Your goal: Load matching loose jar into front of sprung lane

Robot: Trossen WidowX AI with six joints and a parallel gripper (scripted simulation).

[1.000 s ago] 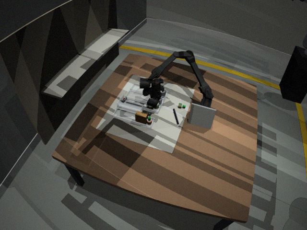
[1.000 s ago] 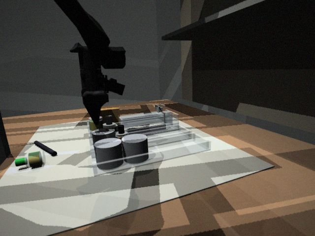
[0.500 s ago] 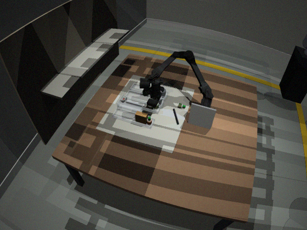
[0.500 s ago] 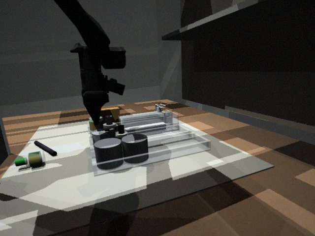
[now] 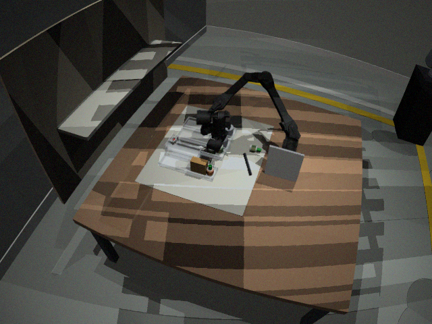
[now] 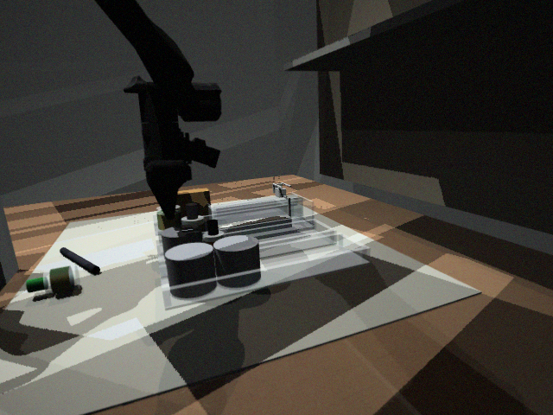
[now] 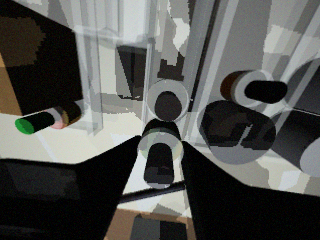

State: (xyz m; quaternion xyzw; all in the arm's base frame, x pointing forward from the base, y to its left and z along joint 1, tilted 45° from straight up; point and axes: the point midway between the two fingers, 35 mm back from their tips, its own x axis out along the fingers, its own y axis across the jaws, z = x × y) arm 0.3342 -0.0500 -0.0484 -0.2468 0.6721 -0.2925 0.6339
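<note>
Now: gripper tip 150 mm past the black stick, 10 mm to the right of it and 50 mm above it. From my gripper tip the other things lie so: pusher plate: 150 mm ahead, 20 mm to the left, 10 mm below; clear rack: 150 mm ahead, 20 mm to the left, 40 mm below; brown box: 60 mm ahead, 120 mm to the left, 20 mm below.
</note>
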